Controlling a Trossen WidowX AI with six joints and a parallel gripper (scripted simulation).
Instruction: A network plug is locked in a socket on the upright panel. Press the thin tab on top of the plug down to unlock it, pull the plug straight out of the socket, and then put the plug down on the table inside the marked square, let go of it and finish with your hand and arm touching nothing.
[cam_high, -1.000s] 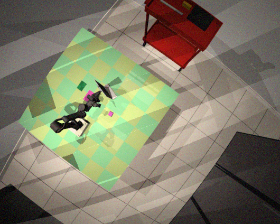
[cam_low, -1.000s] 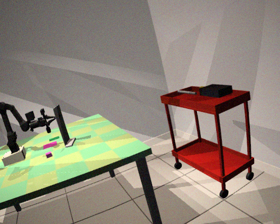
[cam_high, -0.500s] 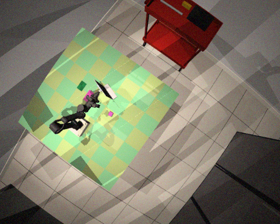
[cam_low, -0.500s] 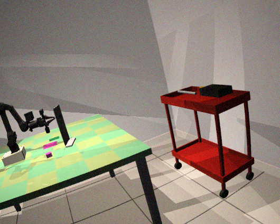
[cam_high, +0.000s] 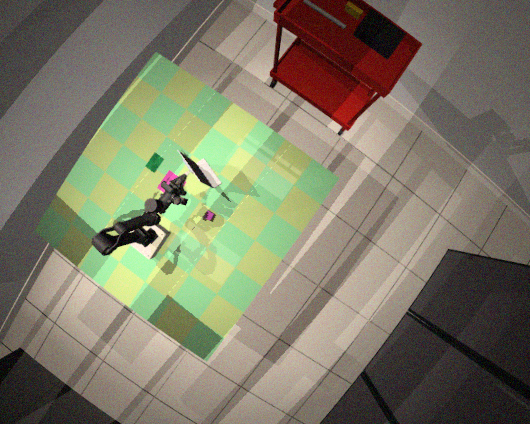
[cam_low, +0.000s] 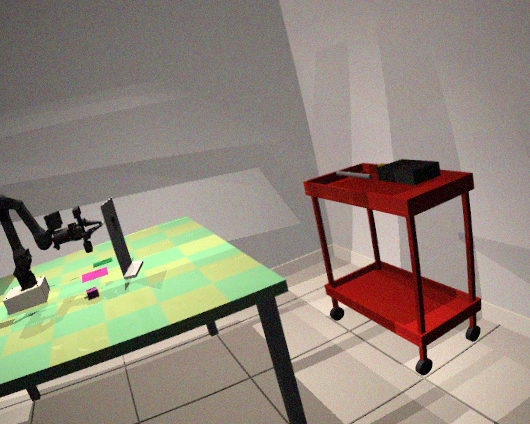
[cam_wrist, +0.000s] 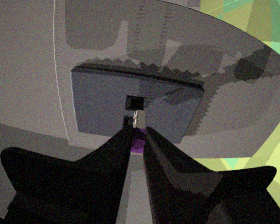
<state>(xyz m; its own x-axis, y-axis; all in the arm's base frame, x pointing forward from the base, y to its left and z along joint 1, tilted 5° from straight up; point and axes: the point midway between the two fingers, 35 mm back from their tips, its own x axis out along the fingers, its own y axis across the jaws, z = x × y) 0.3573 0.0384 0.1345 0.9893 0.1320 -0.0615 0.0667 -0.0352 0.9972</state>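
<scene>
Right now my gripper tip is 22 cm above the magenta square, 13 cm past it and 9 cm to the right of it. Round my gripper tip: upright panel: 9 cm below, 5 cm ahead; network plug: right at my gripper tip.
</scene>
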